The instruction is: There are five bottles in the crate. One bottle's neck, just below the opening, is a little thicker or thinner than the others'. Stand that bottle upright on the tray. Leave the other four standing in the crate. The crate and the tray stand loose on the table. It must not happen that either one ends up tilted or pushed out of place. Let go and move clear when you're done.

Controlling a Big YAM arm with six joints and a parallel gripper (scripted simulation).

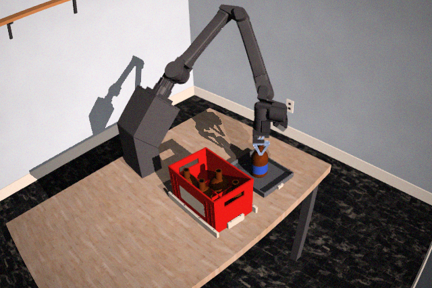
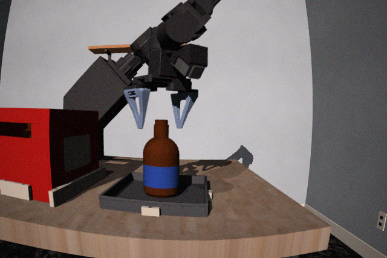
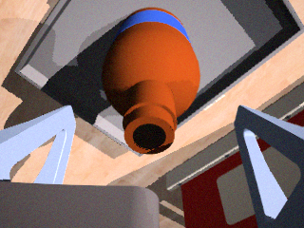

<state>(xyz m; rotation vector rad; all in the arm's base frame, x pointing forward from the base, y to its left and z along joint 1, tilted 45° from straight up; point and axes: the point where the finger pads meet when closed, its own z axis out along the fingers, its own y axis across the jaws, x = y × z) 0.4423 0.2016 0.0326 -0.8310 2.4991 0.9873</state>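
Right now the dark grey tray is 14 cm below my hand. The rest, counted from my hand: red crate 2 cm behind, 28 cm to the right, 7 cm below.
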